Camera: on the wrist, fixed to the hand. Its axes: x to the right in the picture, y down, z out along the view.
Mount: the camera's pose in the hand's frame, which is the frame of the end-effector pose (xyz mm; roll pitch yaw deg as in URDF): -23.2 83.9 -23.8 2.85 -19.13 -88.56
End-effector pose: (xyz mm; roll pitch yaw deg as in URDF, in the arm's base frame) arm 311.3 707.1 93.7 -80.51 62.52 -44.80
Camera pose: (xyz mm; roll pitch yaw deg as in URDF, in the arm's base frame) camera 242.3 762.0 74.3 -91.60 -25.70 -34.09
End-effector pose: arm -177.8 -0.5 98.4 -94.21 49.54 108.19
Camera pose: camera -125.2 -64.7 62.9 -105.04 -35.28 137.22
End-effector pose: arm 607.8 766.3 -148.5 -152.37 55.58 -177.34
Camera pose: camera 631.6 852.9 -139.4 -120.75 -3.66 -95.13
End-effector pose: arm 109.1 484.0 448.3 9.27 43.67 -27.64
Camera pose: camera 128.3 571.7 457.1 -40.89 -6.17 -109.81
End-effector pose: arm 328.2 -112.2 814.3 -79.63 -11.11 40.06
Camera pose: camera 328.9 -122.4 724.6 134.72 -76.93 177.70
